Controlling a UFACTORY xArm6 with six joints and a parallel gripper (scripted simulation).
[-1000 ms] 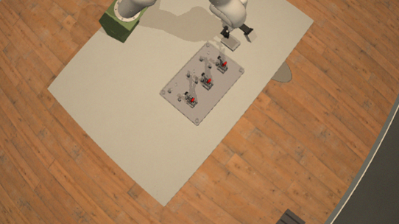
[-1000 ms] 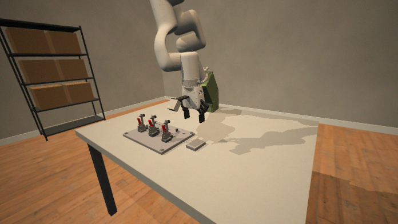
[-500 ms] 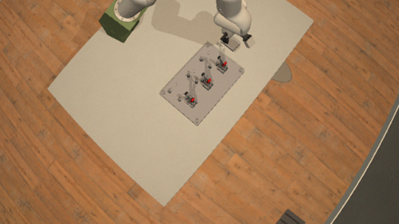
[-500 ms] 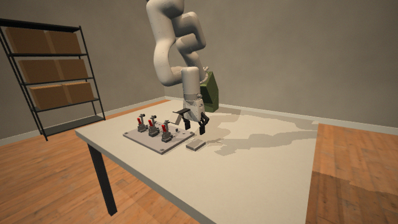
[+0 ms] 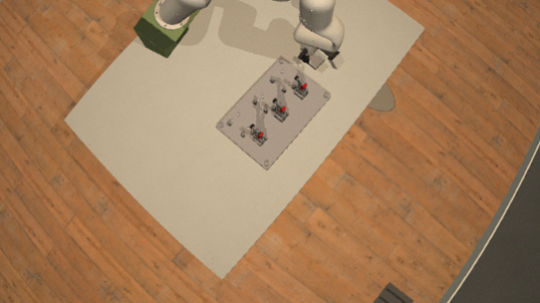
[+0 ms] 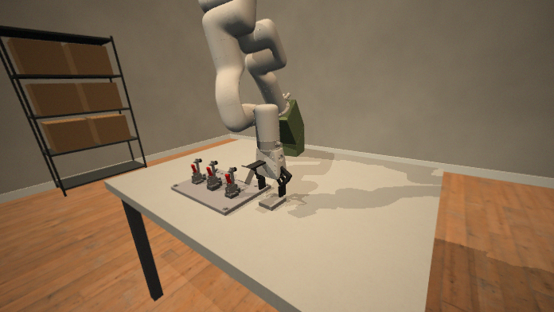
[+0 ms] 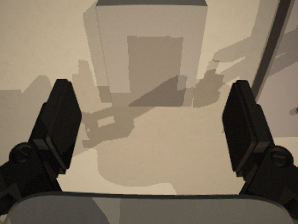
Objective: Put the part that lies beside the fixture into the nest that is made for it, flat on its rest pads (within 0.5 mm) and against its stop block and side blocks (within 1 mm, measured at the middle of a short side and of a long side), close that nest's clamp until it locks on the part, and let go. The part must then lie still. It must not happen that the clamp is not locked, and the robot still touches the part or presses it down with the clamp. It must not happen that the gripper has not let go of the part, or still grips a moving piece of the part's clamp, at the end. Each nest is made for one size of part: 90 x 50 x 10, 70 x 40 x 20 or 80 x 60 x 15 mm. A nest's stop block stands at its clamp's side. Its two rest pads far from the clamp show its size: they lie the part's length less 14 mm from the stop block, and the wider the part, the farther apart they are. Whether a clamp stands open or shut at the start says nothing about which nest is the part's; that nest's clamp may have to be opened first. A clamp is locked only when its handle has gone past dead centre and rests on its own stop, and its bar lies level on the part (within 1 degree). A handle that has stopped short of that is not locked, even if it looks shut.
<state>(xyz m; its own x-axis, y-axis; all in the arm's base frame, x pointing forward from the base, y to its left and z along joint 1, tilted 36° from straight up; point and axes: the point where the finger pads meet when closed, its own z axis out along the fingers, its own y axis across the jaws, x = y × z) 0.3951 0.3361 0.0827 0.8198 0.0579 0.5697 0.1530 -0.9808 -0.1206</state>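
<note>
Now: hand 50 mm above the grey part. The rest, counted from my hand: grey fixture plate: 240 mm to the right, 80 mm ahead, 50 mm below.
</note>
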